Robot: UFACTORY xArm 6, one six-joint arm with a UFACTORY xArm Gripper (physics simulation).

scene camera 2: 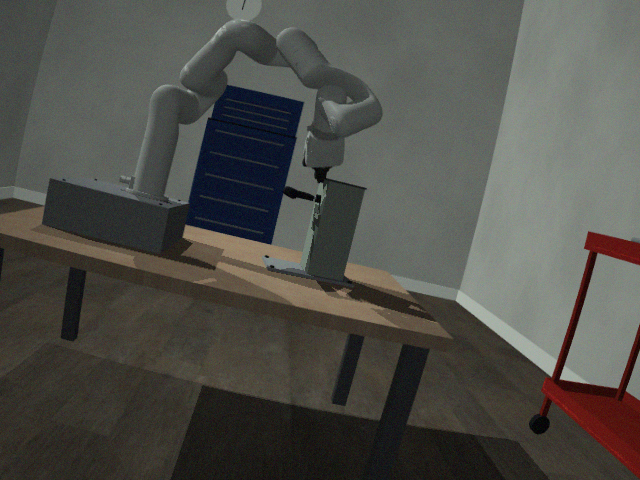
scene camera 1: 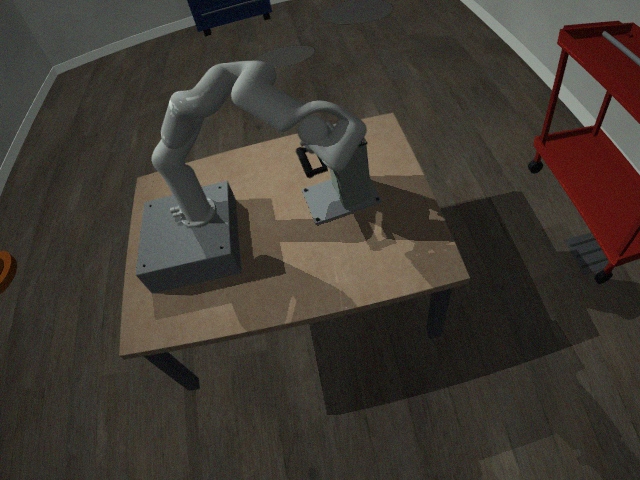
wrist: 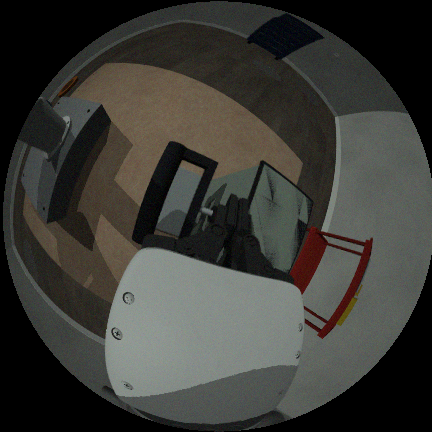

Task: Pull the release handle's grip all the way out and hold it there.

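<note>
The release handle's black, frame-shaped grip [scene camera 1: 303, 161] [scene camera 2: 292, 192] [wrist: 157, 195] stands out from the side of a pale green upright housing [scene camera 1: 354, 178] [scene camera 2: 336, 227] [wrist: 280, 215], on the side facing the robot base. A short silver rod [wrist: 206, 211] shows between the grip frame and the housing. My gripper [scene camera 2: 320, 179] [wrist: 232, 207] is shut with nothing between its fingers. It points down at the housing's top edge, on the handle's side; in the wrist view its fingertips lie between the grip frame and the housing top. Whether they touch either is unclear. In scene camera 1 the arm hides the fingers.
The housing's grey base plate [scene camera 1: 330, 209] [scene camera 2: 284, 266] is on the wooden table [scene camera 1: 248, 315] [scene camera 2: 248, 291]. The grey robot base box [scene camera 1: 180, 242] [scene camera 2: 113, 214] [wrist: 82, 160] stands at the table's other end. A red cart [scene camera 1: 578, 191] [scene camera 2: 599, 413] and a blue cabinet [scene camera 2: 242, 170] stand beyond the table.
</note>
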